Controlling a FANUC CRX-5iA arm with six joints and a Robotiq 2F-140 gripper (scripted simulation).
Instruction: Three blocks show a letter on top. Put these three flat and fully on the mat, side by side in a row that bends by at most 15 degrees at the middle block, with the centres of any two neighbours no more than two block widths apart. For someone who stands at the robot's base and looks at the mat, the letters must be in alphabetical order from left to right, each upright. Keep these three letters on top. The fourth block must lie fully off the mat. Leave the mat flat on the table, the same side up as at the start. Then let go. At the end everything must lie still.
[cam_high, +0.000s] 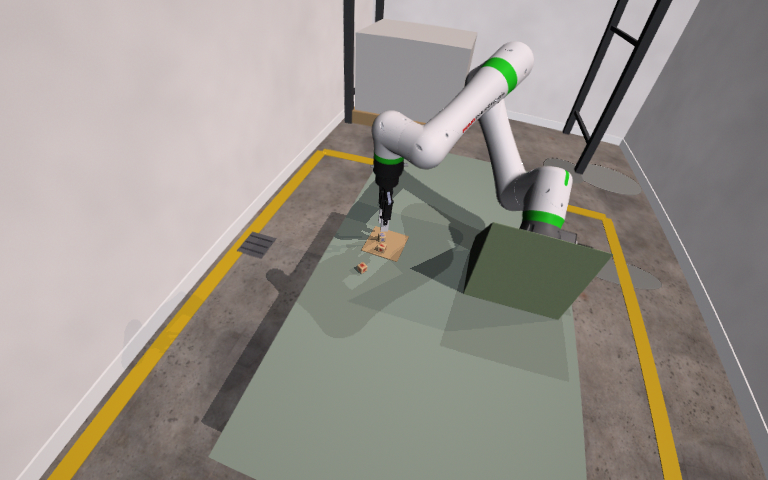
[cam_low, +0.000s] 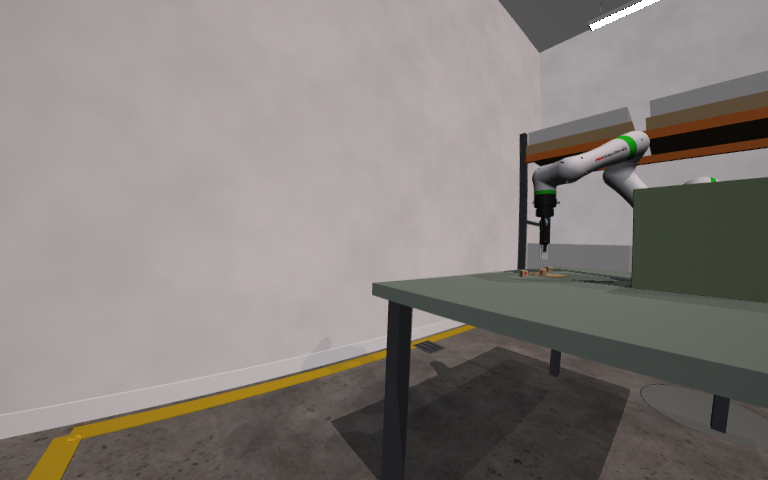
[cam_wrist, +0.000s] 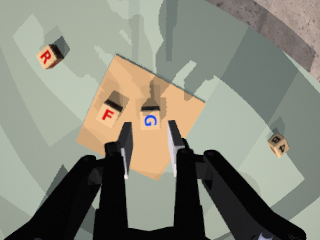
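My gripper is now 2 cm past the tan mat, 1 cm to the right of it and 10 cm above it. Also, from my hand: R block: 3 cm ahead, 16 cm to the left, 9 cm below.
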